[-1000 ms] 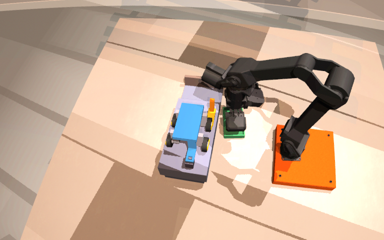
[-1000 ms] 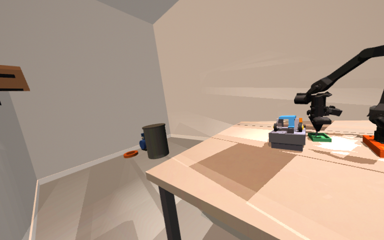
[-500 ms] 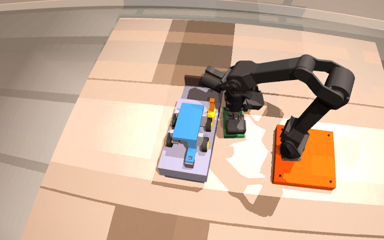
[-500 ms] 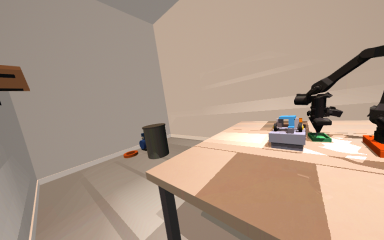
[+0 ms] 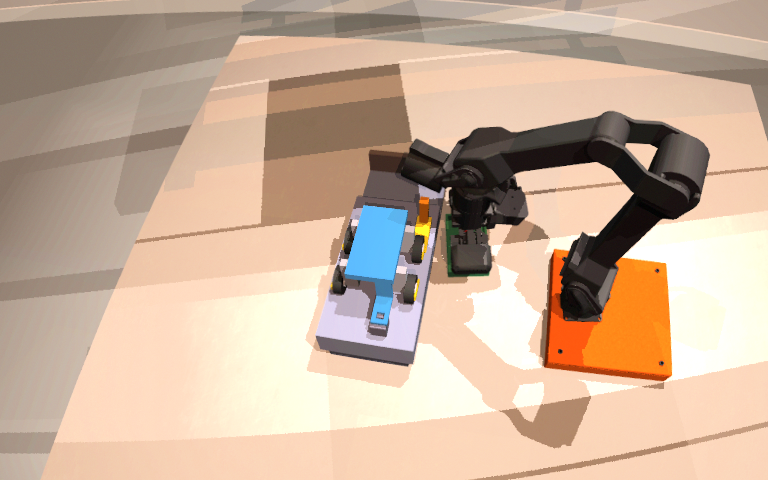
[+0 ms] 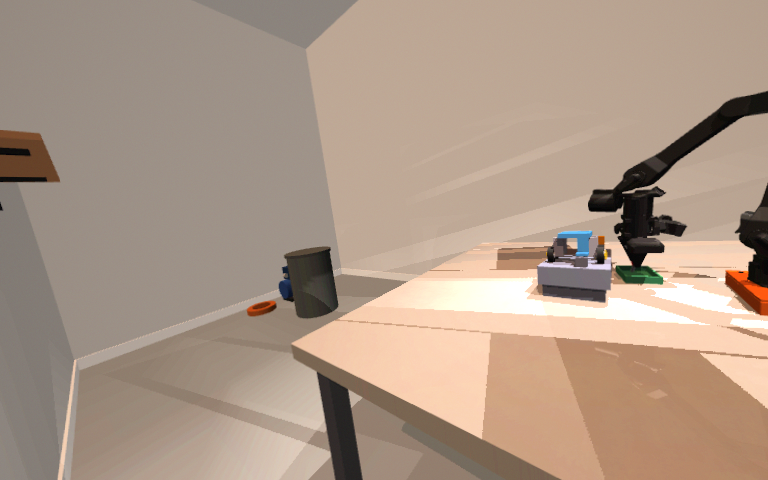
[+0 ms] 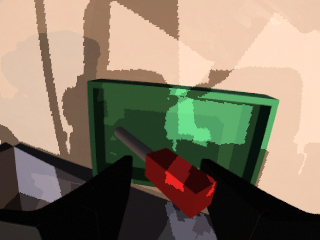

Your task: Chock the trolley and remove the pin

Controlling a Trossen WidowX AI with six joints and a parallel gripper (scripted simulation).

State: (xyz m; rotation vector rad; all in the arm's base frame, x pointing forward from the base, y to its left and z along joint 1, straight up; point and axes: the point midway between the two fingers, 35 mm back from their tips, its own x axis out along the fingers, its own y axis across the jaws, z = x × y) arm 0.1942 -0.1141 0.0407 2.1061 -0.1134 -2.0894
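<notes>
My gripper tip is now 1 cm to the left of the red-headed stop pin. The rest, counted from my gripper tip: grey ramp (14 cm ahead, 9 cm to the left, 1 cm above); then green tray (5 cm below); then yellow chock (7 cm ahead, 4 cm above, 1 cm to the left).
</notes>
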